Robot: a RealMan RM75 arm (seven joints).
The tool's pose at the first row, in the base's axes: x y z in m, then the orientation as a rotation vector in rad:
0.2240 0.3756 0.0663 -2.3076 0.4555 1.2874
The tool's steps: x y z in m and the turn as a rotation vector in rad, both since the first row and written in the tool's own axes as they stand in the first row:
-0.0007 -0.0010 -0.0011 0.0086 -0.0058 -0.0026
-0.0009 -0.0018 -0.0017 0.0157 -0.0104 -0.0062
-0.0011 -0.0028 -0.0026 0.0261 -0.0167 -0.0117
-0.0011 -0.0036 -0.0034 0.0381 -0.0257 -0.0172
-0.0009 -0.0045 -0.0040 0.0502 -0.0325 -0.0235
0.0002 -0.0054 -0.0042 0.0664 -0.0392 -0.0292
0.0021 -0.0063 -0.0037 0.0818 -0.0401 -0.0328
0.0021 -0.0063 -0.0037 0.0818 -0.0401 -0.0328
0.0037 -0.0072 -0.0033 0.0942 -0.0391 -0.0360
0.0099 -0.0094 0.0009 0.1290 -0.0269 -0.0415
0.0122 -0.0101 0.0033 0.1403 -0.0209 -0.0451
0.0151 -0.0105 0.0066 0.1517 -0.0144 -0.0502
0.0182 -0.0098 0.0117 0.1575 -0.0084 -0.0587
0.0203 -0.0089 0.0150 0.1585 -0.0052 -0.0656
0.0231 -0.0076 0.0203 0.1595 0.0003 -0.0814
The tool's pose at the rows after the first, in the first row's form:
0.2249 0.3759 0.0676 -2.2961 0.4551 1.2881
0.2256 0.3763 0.0683 -2.2866 0.4531 1.2878
0.2267 0.3766 0.0691 -2.2731 0.4499 1.2867
0.2276 0.3769 0.0696 -2.2563 0.4468 1.2877
0.2286 0.3773 0.0699 -2.2409 0.4435 1.2858
0.2297 0.3779 0.0693 -2.2224 0.4431 1.2820
0.2308 0.3788 0.0676 -2.2090 0.4467 1.2733
0.2308 0.3788 0.0676 -2.2090 0.4467 1.2733
0.2317 0.3796 0.0663 -2.1994 0.4497 1.2643
0.2330 0.3834 0.0595 -2.1794 0.4652 1.2310
0.2328 0.3851 0.0566 -2.1743 0.4687 1.2172
0.2322 0.3870 0.0527 -2.1692 0.4707 1.2022
0.2298 0.3890 0.0475 -2.1682 0.4656 1.1891
0.2281 0.3898 0.0440 -2.1692 0.4591 1.1820
0.2251 0.3914 0.0389 -2.1712 0.4430 1.1685

